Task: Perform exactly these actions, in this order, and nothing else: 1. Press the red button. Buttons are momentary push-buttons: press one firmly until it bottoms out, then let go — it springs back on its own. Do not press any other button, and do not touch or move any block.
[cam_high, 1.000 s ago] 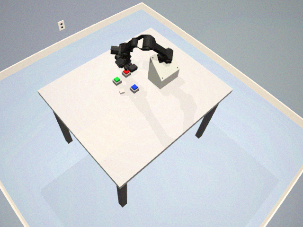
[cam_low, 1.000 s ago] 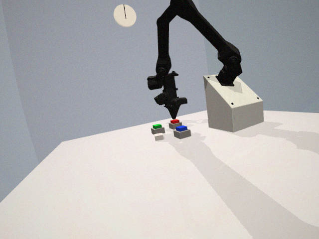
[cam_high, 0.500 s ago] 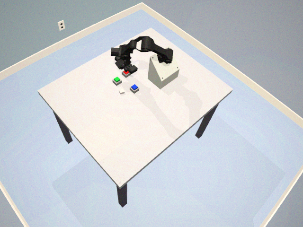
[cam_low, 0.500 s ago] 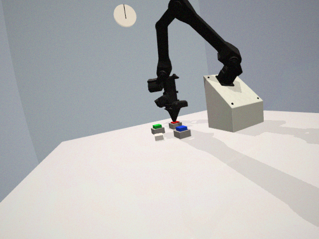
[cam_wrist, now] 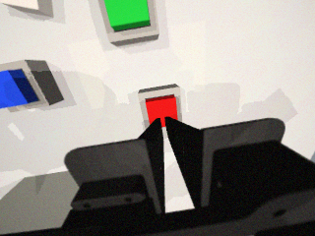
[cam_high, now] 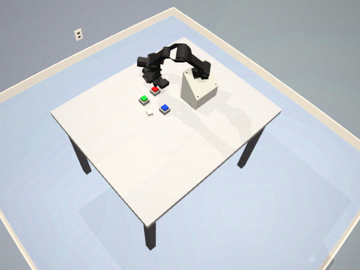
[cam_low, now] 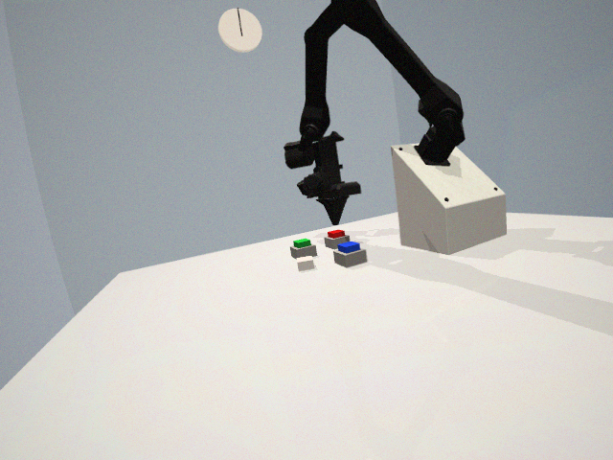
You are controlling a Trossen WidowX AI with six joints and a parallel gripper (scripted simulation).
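Now: gripper tip 2 cm above the red button. Also, from my gripper tip: small white block: 12 cm ahead, 12 cm to the left, 5 cm below; then green button: 10 cm ahead, 3 cm to the left, 2 cm below; then blue button: 3 cm ahead, 15 cm to the left, 2 cm below.
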